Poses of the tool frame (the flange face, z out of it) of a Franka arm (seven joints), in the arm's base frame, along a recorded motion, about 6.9 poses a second.
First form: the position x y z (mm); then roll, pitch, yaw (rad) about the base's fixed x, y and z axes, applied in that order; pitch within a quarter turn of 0, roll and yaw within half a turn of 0.
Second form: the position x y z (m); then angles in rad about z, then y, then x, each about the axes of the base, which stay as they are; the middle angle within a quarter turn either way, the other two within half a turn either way. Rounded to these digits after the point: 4 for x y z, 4 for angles.
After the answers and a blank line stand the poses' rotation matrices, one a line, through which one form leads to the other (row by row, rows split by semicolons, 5 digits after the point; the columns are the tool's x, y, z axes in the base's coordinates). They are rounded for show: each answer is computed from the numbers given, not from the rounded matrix.
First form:
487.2 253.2 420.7 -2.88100 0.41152 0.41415
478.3 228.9 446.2 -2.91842 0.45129 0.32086
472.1 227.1 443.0 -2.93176 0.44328 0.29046
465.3 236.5 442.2 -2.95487 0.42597 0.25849
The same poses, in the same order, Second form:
0.4872 0.2532 0.4207 -0.3375 -0.4752 -3.0511
0.4783 0.2289 0.4462 -0.2477 -0.4932 -3.0553
0.4721 0.2271 0.4430 -0.2211 -0.4798 -3.0519
0.4653 0.2365 0.4422 -0.1984 -0.4556 -3.0572

0.83903 0.29448 -0.45751; 0.36882 -0.92602 0.08034; -0.40000 -0.23614 -0.88557
0.85396 0.21596 -0.47341; 0.28381 -0.95587 0.07589; -0.43613 -0.19917 -0.87757
0.86551 0.19451 -0.46158; 0.25871 -0.96268 0.07943; -0.42890 -0.18816 -0.88354
0.88038 0.17702 -0.43999; 0.23278 -0.96958 0.07568; -0.41320 -0.16905 -0.89481

